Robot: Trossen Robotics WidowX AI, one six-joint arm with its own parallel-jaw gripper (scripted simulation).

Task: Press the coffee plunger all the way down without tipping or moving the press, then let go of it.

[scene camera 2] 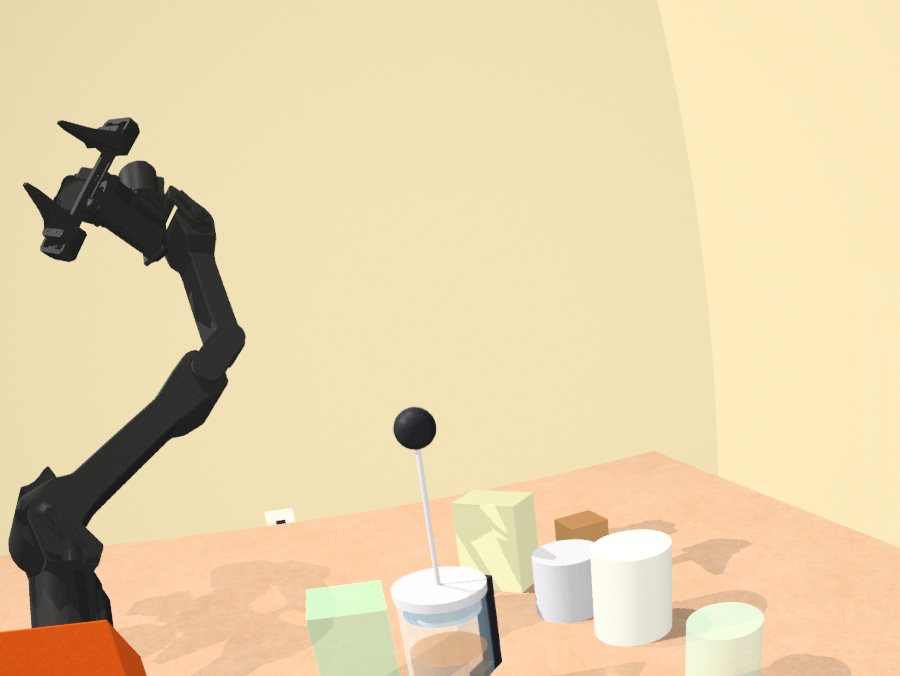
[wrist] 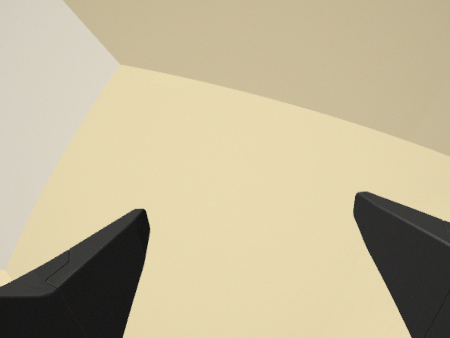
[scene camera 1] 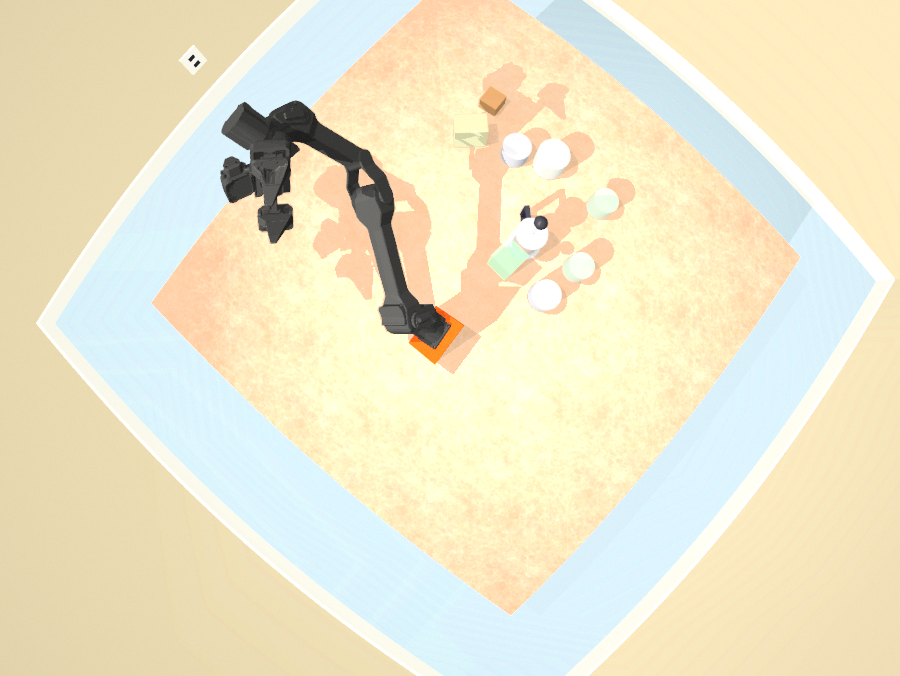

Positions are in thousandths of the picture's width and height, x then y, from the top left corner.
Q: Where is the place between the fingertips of my gripper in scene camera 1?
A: At 302, 334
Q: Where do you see a pale green block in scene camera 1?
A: At 563, 384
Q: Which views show my gripper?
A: Scene camera 2, the wrist view and scene camera 1: all of them.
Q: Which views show the pale yellow box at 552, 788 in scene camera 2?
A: Scene camera 2 and scene camera 1 only.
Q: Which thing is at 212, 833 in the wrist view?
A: My gripper.
